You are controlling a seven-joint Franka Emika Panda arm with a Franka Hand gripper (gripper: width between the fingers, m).
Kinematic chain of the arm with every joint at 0, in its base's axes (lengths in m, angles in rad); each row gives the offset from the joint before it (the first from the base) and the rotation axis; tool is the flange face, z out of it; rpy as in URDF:
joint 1: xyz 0 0 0.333 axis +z
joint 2: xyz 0 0 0 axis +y
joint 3: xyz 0 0 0.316 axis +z
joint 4: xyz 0.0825 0 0 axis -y
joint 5: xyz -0.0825 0 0.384 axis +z
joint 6: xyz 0 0 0 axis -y
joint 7: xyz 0.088 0 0 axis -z
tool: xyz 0 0 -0.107 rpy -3.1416 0 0
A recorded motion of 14 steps. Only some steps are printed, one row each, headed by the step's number.
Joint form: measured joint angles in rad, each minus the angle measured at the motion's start. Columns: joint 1, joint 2, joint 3, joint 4, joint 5, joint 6, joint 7.
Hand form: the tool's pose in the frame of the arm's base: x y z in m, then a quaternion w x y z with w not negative. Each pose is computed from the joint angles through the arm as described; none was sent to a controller.
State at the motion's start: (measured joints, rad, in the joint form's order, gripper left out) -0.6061 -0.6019 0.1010 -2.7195 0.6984 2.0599 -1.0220
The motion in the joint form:
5: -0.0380 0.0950 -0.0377 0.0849 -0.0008 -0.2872 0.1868
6: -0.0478 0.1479 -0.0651 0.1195 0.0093 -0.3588 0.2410
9: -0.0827 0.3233 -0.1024 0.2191 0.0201 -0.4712 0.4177
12: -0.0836 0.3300 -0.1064 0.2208 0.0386 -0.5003 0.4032
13: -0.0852 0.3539 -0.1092 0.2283 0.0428 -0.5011 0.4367
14: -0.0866 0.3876 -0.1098 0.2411 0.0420 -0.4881 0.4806
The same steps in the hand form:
5: 0.3187 -0.1429 0.4007 0.33690 -0.93855 0.01400 -0.07363
6: 0.3197 -0.1521 0.3970 0.37590 -0.92419 0.04797 -0.04768
9: 0.3305 -0.1829 0.3749 0.44079 -0.88382 0.15341 0.03215
12: 0.3300 -0.1807 0.3745 0.45764 -0.87622 0.14735 0.03296
13: 0.3319 -0.1839 0.3687 0.46248 -0.86963 0.16691 0.04479
14: 0.3359 -0.1894 0.3605 0.46149 -0.86403 0.19242 0.05874

